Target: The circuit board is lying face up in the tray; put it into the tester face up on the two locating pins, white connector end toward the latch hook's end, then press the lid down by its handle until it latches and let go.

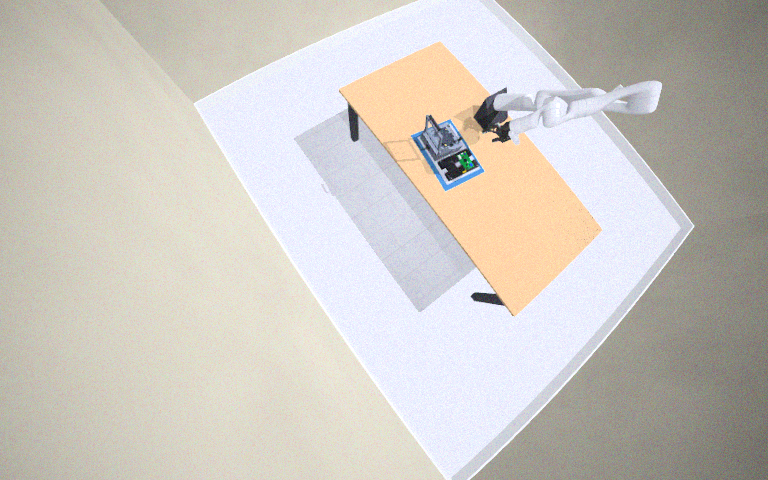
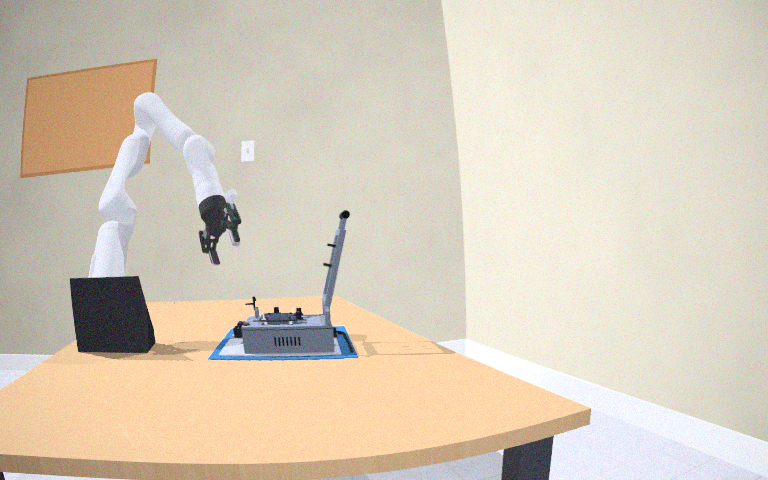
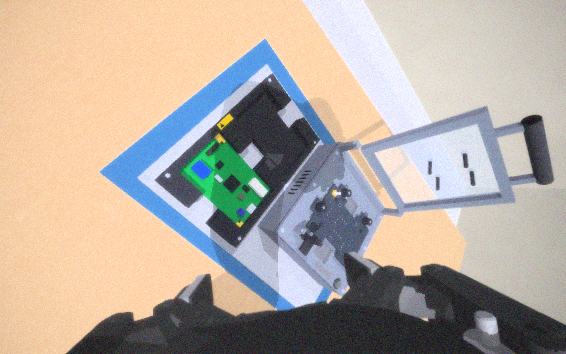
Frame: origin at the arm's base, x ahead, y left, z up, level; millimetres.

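Seen in the pictures: gripper, between the fingertips: (image 1: 487, 136) (image 2: 226, 255) (image 3: 280, 278); arm's base, origin of its link: (image 1: 498, 102) (image 2: 105, 295).
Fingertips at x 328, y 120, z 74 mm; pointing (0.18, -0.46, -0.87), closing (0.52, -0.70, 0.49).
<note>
Pixels of each thing's top centre, then the offset from my fingertips to it. "*": a spot on its surface instead. Level surfaces: height alone.
- green circuit board, centre of its top: (image 3: 231, 181) (image 1: 465, 160) dx +70, dy +0, dz -168 mm
- black tray, a spot on its surface: (image 3: 180, 191) * dx +30, dy +50, dz -168 mm
- black handle, a spot on its surface: (image 3: 539, 150) * dx +222, dy -208, dz +74 mm
- locating pin, centre of its top: (image 3: 340, 193) dx +126, dy -141, dz -116 mm
- latch hook, a spot on its surface: (image 2: 254, 308) * dx +42, dy -120, dz -115 mm
- blue-edged mat, height of its surface: dz -194 mm
- wooden table, height of its surface: dz -196 mm
The green circuit board (image 1: 465, 160) (image 3: 227, 197) lies face up in the black tray (image 3: 180, 191), its large white connector (image 3: 258, 187) near the end beside the tester. The grey tester (image 1: 453, 149) (image 2: 260, 338) (image 3: 280, 210) has its lid (image 2: 334, 266) (image 3: 452, 203) raised, with the black handle (image 2: 344, 214) (image 3: 539, 150) at its free end. One locating pin (image 3: 336, 193) shows; the other cannot be made out near my right finger. The latch hook (image 2: 254, 308) stands opposite the hinge. My gripper (image 1: 496, 137) (image 2: 225, 253) (image 3: 280, 278) is open and empty, high above the table on the tester's latch side.
Tester and tray stand on a blue-edged mat (image 1: 445, 186) (image 2: 226, 355) (image 3: 132, 172) on the wooden table (image 1: 509, 226) (image 2: 283, 413) (image 3: 75, 100). The robot's black base (image 1: 491, 110) (image 2: 111, 316) stands at the table's edge. The upright lid rises well above the tester.
</note>
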